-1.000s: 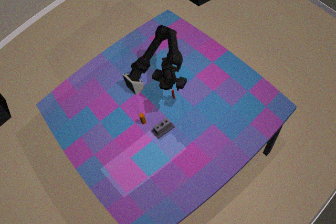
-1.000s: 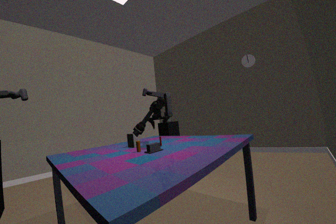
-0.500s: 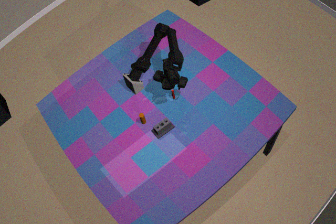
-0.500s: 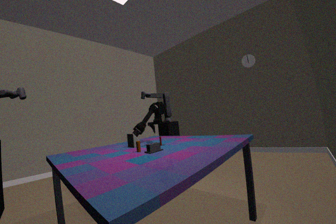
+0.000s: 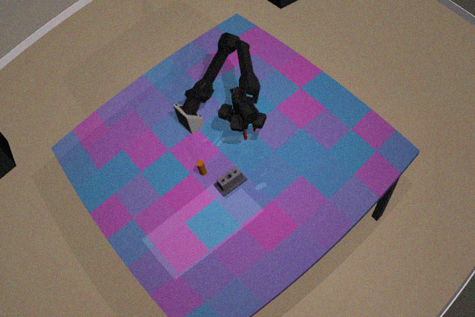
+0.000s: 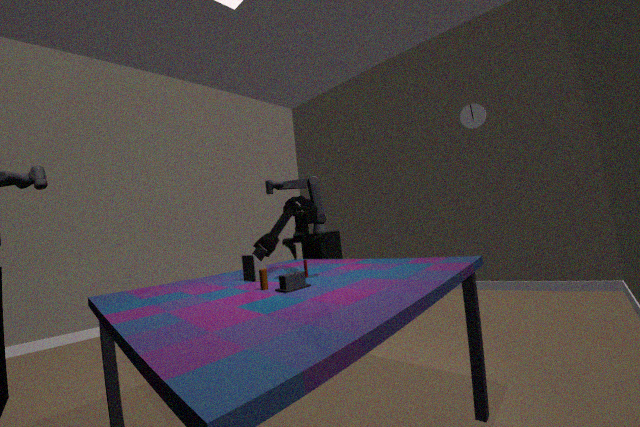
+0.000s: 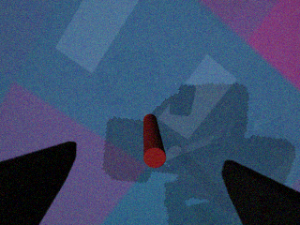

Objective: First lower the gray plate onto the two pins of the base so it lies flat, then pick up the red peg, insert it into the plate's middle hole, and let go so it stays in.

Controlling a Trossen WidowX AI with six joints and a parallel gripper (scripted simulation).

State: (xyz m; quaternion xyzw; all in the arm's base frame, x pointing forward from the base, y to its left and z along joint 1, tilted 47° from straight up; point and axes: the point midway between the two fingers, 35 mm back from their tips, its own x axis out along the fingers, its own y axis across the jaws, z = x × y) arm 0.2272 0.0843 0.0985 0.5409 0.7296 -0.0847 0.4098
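The red peg lies 40 mm below my gripper tip. From my gripper tip the other things lie so: orange cylinder (10 mm ahead, 240 mm to the right, 40 mm below); then gray plate (130 mm ahead, 180 mm to the right, 40 mm below); then dark base (120 mm ahead, 180 mm to the right, 80 mm below).
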